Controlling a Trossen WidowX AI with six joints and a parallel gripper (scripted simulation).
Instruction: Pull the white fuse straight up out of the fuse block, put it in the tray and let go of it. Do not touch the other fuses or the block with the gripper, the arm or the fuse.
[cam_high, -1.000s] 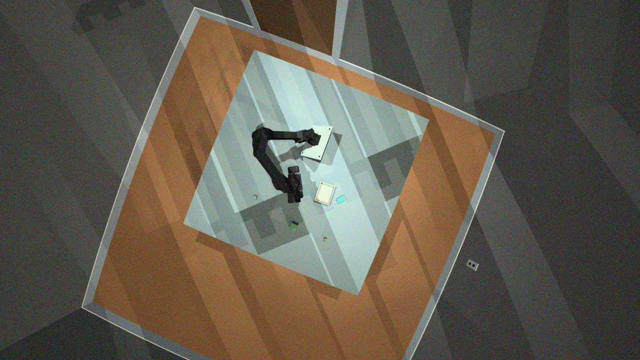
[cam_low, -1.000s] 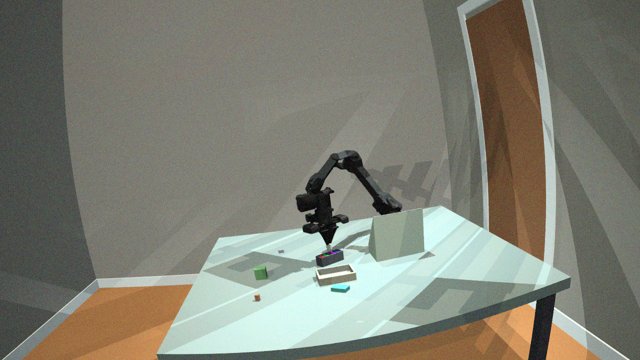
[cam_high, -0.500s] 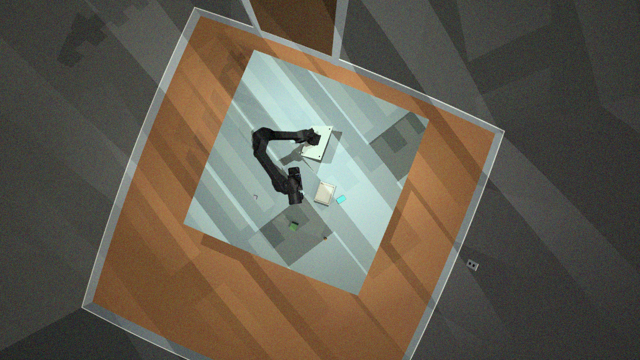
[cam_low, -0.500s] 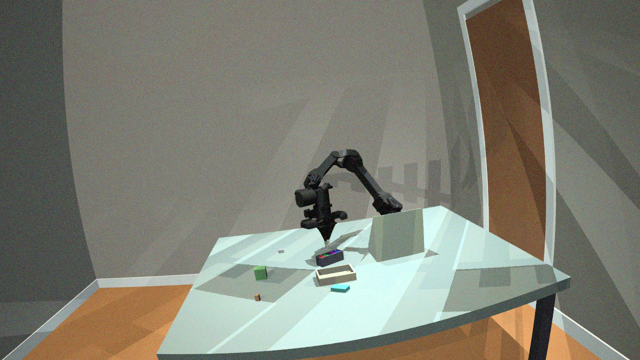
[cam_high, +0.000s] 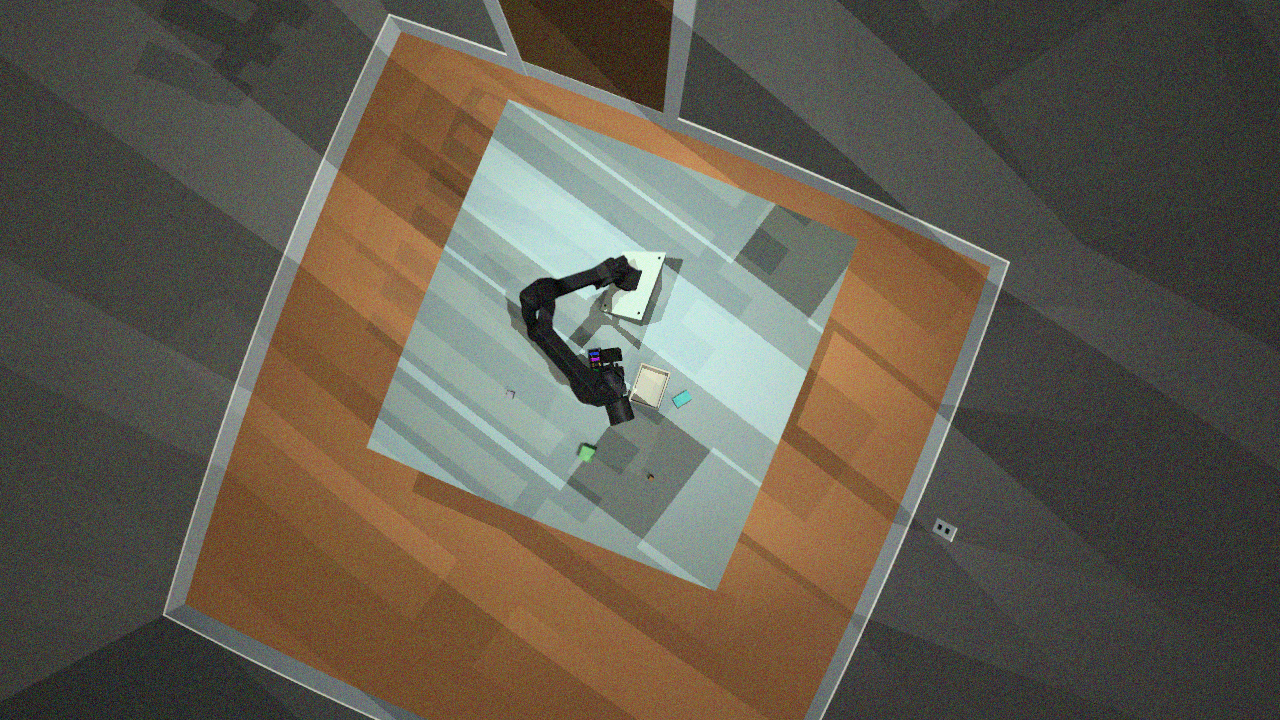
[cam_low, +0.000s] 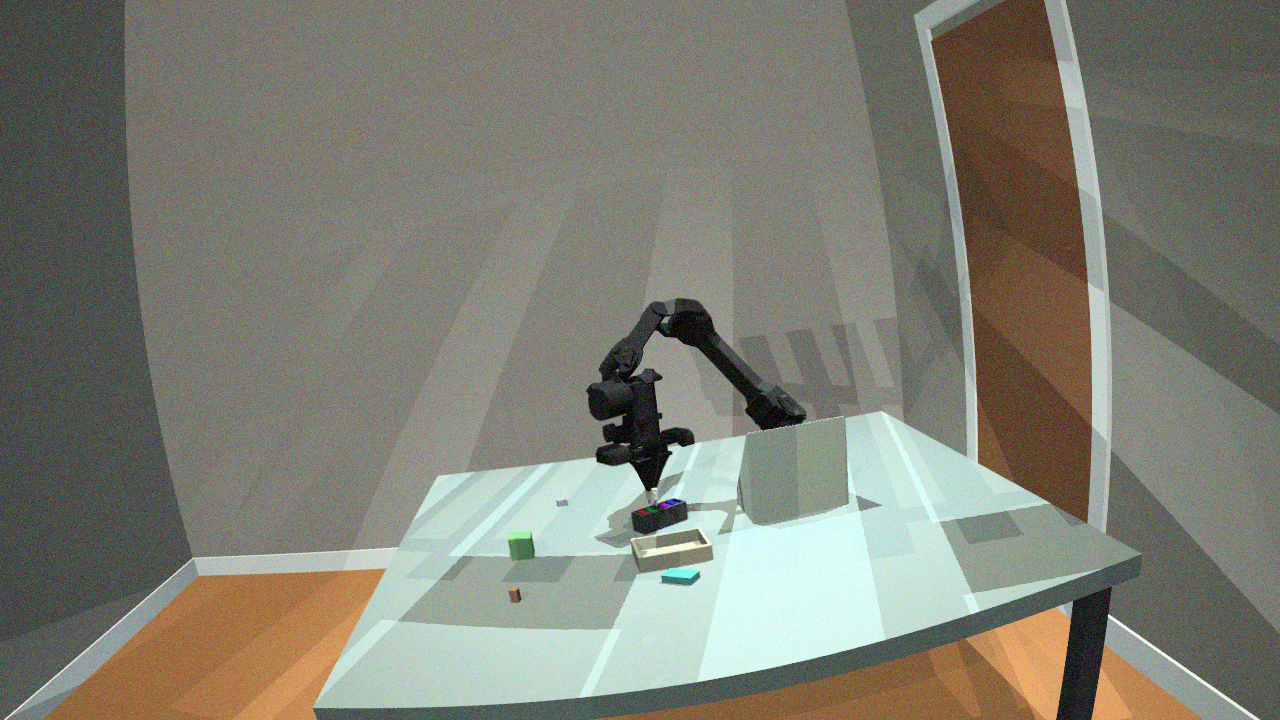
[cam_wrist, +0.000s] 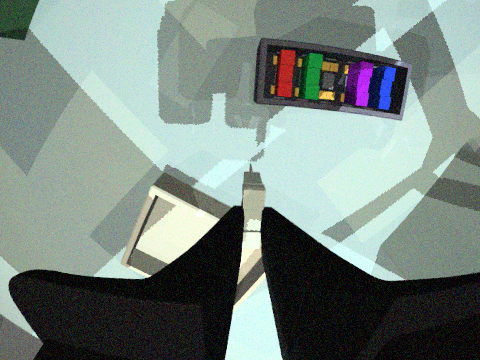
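Now: the beige tray 1 cm behind my gripper tip, 10 cm to the left of it and 10 cm below it. The rest, counted from my gripper tip: white fuse 1 cm below; green fuse 1 cm behind, 7 cm to the right, 8 cm below; red fuse 1 cm ahead, 7 cm to the right, 8 cm below.
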